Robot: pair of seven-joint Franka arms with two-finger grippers.
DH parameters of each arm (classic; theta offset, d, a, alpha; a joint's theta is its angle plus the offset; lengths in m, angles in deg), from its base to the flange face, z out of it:
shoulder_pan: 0 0.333 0 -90
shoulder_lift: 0 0 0 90
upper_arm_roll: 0 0.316 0.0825 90
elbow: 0 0 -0.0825 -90
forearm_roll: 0 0.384 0 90
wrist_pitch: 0 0 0.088 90
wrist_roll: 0 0.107 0 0
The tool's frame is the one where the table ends.
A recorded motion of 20 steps. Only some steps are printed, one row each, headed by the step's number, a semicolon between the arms.
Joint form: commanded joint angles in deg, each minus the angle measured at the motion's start. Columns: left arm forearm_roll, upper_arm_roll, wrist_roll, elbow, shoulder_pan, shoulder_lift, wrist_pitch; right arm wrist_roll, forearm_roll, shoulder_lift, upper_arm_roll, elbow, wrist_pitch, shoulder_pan.
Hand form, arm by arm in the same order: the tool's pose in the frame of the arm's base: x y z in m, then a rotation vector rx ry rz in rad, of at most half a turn. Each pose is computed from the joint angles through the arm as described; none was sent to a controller.
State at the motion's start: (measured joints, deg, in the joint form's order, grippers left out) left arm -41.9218 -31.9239 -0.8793 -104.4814 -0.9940 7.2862 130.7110; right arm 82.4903 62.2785 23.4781 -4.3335 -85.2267 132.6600 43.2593
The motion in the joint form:
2: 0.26 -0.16 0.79 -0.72 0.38 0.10 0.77; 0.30 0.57 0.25 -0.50 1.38 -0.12 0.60
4: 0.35 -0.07 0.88 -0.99 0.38 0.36 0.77; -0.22 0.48 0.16 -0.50 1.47 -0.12 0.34
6: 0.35 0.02 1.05 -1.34 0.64 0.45 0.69; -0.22 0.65 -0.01 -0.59 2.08 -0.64 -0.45
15: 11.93 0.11 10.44 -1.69 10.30 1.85 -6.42; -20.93 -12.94 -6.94 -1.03 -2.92 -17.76 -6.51
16: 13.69 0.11 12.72 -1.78 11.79 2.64 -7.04; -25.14 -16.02 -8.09 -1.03 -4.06 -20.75 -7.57
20: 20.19 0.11 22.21 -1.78 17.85 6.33 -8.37; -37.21 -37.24 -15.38 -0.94 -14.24 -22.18 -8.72
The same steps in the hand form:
2: 0.5262 -0.3380 0.5096 2.3835 -0.1805 0.1437; 0.5427 0.4760 0.5022 -1.7540 1.4063 0.7450
4: 0.5269 -0.3370 0.5048 2.3877 -0.1784 0.1353; 0.5448 0.4735 0.5041 -1.7558 1.3979 0.7353
6: 0.5283 -0.3336 0.5006 2.3919 -0.1731 0.1294; 0.5511 0.4662 0.5114 -1.7423 1.3957 0.7324
15: 0.5682 -0.2402 0.4708 2.5578 -0.3651 0.1397; 0.5458 0.3953 0.5250 -2.2136 0.9727 0.5758
16: 0.5748 -0.2243 0.4613 2.5776 -0.4059 0.1362; 0.5431 0.3813 0.5226 -2.3037 0.8830 0.5506
20: 0.5998 -0.1571 0.4233 2.6326 -0.5634 0.1270; 0.5185 0.3274 0.5008 -2.7166 0.5826 0.2836

